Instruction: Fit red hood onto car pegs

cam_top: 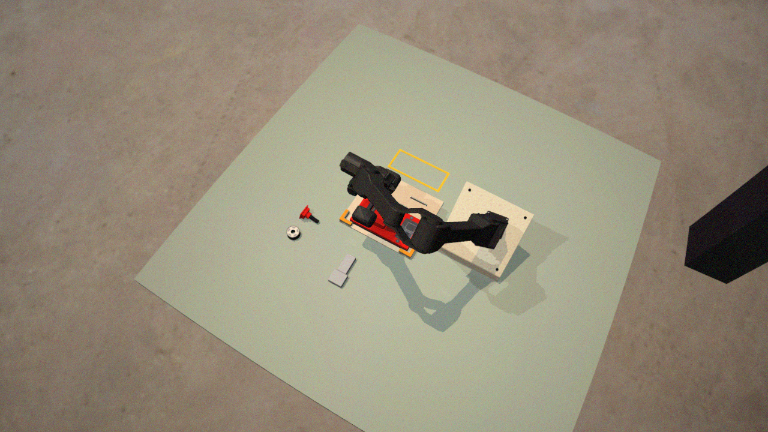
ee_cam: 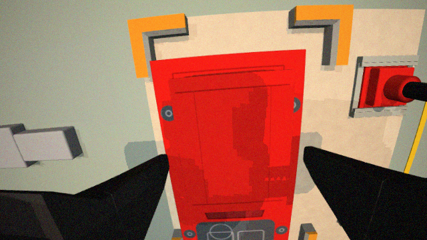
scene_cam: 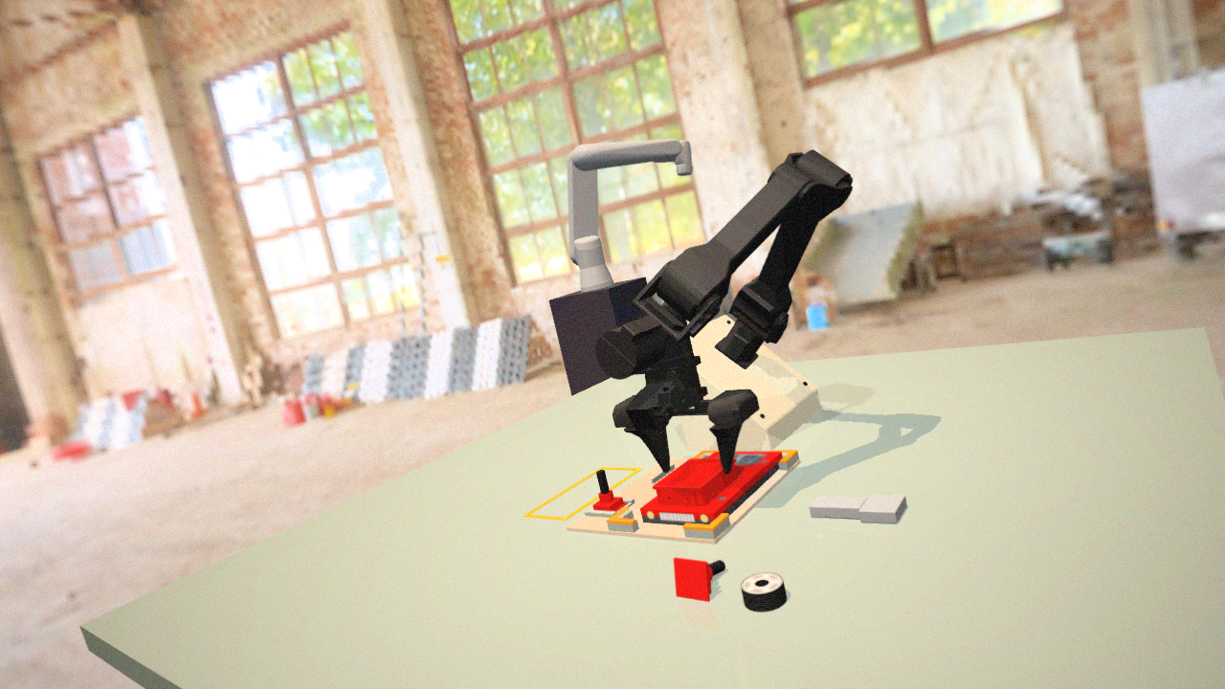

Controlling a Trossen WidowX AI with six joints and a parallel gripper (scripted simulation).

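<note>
The red hood is 10 mm below my gripper tip. Round my gripper tip: grey engine block (10 mm to the left, 20 mm below); then wheel (200 mm ahead, 160 mm to the left, 40 mm below); then black pin (20 mm ahead, 140 mm to the right, 10 mm below).
</note>
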